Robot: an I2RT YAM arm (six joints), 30 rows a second.
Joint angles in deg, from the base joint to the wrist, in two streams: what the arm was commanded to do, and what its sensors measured. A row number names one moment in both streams.
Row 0, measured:
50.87, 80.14, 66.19, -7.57, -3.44, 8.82
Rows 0 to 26, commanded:
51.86, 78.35, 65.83, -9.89, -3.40, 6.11
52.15, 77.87, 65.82, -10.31, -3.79, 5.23
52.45, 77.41, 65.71, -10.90, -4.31, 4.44
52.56, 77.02, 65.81, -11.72, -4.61, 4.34
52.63, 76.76, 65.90, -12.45, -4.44, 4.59
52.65, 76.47, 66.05, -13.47, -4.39, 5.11
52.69, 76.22, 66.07, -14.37, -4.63, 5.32
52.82, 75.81, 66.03, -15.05, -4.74, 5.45
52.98, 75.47, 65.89, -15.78, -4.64, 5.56
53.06, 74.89, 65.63, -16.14, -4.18, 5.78
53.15, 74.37, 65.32, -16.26, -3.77, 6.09
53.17, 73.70, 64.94, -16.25, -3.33, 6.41
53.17, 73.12, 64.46, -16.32, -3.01, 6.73
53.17, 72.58, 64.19, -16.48, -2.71, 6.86
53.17, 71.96, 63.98, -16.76, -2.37, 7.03
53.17, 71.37, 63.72, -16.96, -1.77, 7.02
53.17, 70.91, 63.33, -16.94, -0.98, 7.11
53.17, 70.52, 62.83, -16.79, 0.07, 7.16
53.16, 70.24, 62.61, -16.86, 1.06, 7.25
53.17, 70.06, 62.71, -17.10, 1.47, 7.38
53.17, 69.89, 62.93, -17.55, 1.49, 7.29
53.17, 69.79, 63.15, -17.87, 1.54, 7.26
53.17, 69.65, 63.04, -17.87, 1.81, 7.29
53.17, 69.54, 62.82, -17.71, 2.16, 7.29
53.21, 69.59, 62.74, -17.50, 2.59, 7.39
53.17, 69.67, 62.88, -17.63, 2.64, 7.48
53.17, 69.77, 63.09, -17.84, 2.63, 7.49
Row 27, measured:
52.97, 70.78, 62.48, -17.12, 1.10, 6.85
